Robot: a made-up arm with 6 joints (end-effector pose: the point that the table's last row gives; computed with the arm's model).
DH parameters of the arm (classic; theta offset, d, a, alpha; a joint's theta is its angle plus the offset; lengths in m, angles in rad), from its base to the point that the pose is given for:
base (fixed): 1.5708 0.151 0 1.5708
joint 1: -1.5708 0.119 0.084 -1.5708
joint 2: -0.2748 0 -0.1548 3.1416
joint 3: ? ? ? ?
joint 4: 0 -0.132 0.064 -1.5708
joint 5: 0.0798 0 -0.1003 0
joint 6: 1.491 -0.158 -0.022 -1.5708
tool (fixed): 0 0.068 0 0
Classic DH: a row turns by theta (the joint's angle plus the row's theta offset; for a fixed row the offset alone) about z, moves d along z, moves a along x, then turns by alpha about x.
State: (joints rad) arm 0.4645 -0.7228 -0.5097 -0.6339 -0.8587 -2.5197
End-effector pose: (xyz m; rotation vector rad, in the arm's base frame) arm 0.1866 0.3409 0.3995 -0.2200 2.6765 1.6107
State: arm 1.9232 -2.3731 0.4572 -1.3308 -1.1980 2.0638
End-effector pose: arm -0.1456 0.1890 0.5205 -0.0493 2.1563 0.8248
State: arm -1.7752 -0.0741 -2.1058 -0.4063 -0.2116 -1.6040
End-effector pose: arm 0.0445 -0.2432 -0.1869 -1.1792 -1.7071 2.2018
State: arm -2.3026 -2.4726 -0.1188 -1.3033 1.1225 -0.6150
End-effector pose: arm -0.0313 -0.4328 0.1732 0.1216 0.3093 2.3398
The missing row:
joint 3: -0.2748 -0.251 0.016 1.5708
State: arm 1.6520 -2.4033 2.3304 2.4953 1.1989 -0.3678
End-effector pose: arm -0.0575 0.1851 0.2880 -0.0496 -1.4068 1.6706
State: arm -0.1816 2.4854 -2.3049 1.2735 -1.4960 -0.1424
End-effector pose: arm 0.4422 0.2828 0.2103 -0.1626 0.0092 -1.2823
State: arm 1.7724 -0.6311 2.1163 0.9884 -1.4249 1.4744
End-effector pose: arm -0.1401 -0.2813 0.4599 0.1443 -0.5380 -2.7309
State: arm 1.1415 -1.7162 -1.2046 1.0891 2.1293 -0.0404
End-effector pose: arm 0.0969 0.3907 0.1566 -0.4671 -2.2679 -0.3459
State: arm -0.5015 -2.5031 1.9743 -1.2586 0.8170 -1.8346
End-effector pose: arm 0.1872 0.0449 -0.2852 1.3407 1.9437 -1.1301
